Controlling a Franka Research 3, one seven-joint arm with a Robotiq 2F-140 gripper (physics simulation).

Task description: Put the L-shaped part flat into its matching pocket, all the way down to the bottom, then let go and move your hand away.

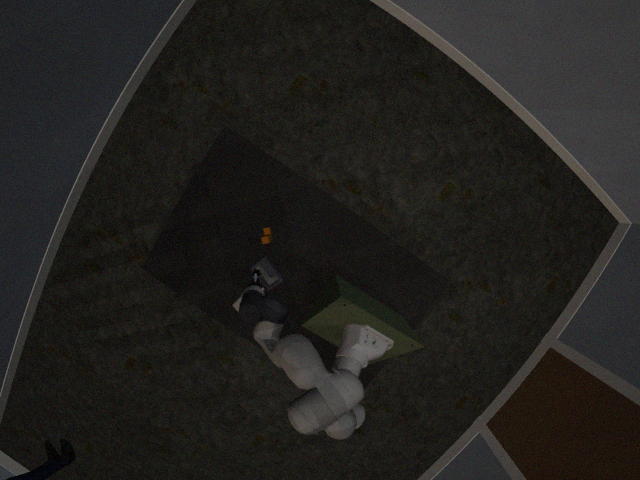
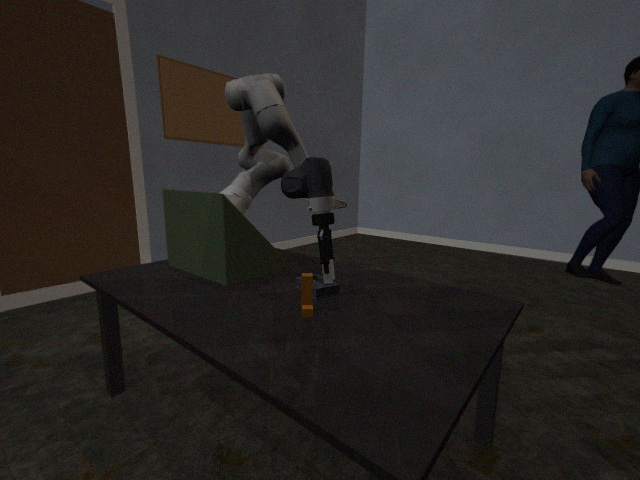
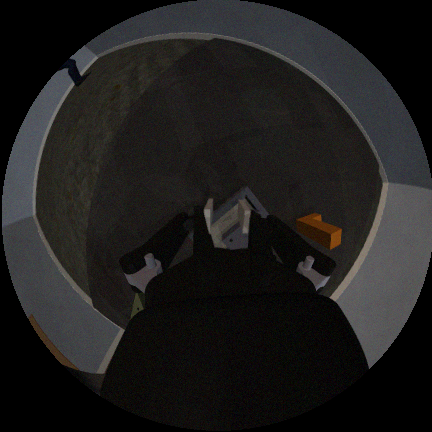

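My gripper (image 3: pixel 224 206) (image 2: pixel 327 272) (image 1: pixel 264 273) points straight down at the dark table (image 2: pixel 388 350) (image 1: pixel 216 207) and reaches its top. The fingers are shut on a pale grey part (image 3: pixel 225 225) that sits in a flat grey square piece (image 3: pixel 252 198) (image 2: pixel 324 287) on the table. I cannot tell the pale part's full outline, as the fingers hide it. An orange L-shaped block (image 3: pixel 318 229) (image 2: pixel 307 294) (image 1: pixel 266 235) stands on the table just beside the gripper, apart from it.
A green wedge-shaped block (image 2: pixel 196 232) (image 1: pixel 346 317) stands on the table at the arm's base. A person in blue (image 2: pixel 610 154) (image 1: pixel 53 454) stands on the floor away from the table. A brown door and a board are on the wall.
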